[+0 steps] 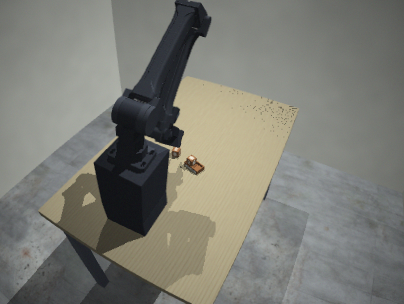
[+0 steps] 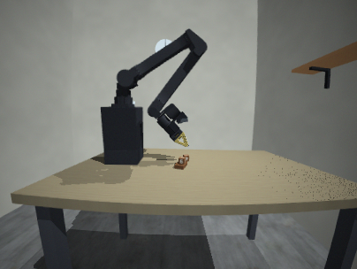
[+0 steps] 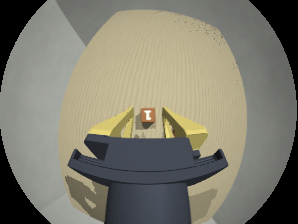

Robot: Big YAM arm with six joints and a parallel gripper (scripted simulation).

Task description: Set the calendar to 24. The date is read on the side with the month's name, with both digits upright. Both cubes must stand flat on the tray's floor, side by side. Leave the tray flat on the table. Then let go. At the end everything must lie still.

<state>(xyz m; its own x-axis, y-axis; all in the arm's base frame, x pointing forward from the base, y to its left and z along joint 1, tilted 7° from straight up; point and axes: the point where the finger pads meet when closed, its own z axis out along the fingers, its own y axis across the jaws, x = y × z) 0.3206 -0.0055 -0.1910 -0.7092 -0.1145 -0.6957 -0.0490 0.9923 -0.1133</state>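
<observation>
Right now the brown digit cube is 80 mm below my hand. Also, from my hand: brown tray (100 mm to the right, 80 mm below, 40 mm behind).
</observation>
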